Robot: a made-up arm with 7 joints. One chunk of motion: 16 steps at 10 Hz.
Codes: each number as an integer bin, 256 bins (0 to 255) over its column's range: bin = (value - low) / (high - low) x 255, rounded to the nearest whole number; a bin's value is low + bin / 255 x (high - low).
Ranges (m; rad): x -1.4..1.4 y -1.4..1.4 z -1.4..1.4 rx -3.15..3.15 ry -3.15..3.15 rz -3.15..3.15
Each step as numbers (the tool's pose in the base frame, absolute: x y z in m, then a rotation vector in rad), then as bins.
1 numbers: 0.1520 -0.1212 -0.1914 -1.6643 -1.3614 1.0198
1 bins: 141 116 110 60 72 169
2 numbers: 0.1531 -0.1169 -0.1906 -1.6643 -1.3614 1.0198
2 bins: 141 117 110 60 72 169
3 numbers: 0.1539 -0.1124 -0.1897 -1.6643 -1.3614 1.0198
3 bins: 142 117 110 60 72 169
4 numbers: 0.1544 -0.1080 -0.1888 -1.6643 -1.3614 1.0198
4 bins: 142 118 110 60 72 169
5 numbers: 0.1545 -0.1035 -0.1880 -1.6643 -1.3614 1.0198
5 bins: 142 118 110 60 72 169
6 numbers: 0.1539 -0.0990 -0.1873 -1.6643 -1.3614 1.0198
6 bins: 142 118 110 60 72 169
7 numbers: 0.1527 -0.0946 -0.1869 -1.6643 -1.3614 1.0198
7 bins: 141 119 110 60 72 169
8 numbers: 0.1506 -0.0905 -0.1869 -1.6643 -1.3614 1.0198
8 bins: 141 119 110 60 72 169
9 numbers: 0.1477 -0.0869 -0.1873 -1.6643 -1.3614 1.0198
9 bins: 141 120 110 60 72 169
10 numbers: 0.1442 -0.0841 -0.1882 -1.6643 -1.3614 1.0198
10 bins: 141 120 110 60 72 169
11 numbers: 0.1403 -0.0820 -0.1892 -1.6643 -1.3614 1.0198
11 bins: 140 120 110 60 72 169
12 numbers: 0.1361 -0.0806 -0.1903 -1.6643 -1.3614 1.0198
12 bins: 140 120 110 60 72 169
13 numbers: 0.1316 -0.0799 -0.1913 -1.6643 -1.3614 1.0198
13 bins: 139 120 110 60 72 169
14 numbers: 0.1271 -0.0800 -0.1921 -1.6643 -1.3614 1.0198
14 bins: 139 120 110 60 72 169
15 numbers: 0.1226 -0.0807 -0.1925 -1.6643 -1.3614 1.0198
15 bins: 139 120 110 60 72 169
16 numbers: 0.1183 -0.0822 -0.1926 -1.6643 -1.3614 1.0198
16 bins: 138 120 110 60 72 169
